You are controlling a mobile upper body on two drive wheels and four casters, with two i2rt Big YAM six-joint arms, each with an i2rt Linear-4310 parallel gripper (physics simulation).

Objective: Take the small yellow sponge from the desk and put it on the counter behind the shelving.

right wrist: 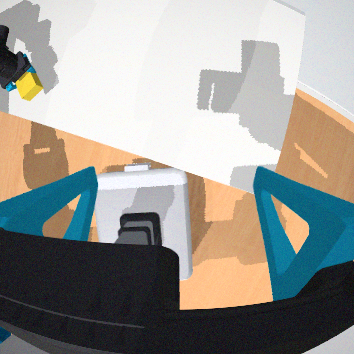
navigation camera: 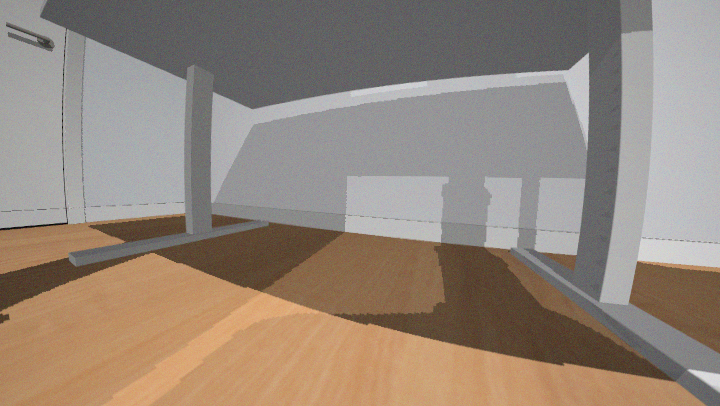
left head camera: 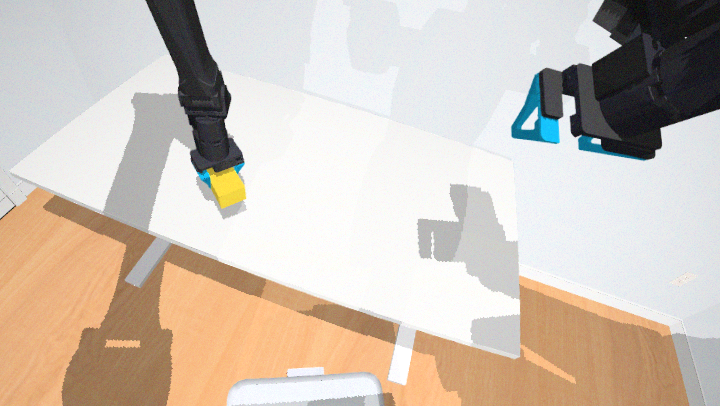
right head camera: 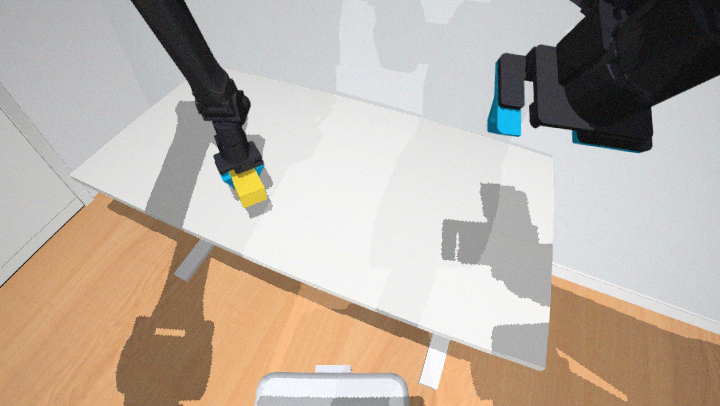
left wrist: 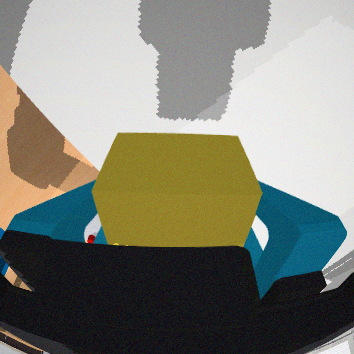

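The small yellow sponge is held between the blue fingers of my left gripper, which is shut on it. The sponge hangs over the white desk, with its shadow on the desk beside it. My right gripper is open and empty; in both head views it is at the upper right, high up. The counter and the shelving do not show in these views.
The desk's legs stand on long feet on the wooden floor. A wall stands behind the desk. A door with a handle is at the left. The robot's own light grey base is at the desk's near side.
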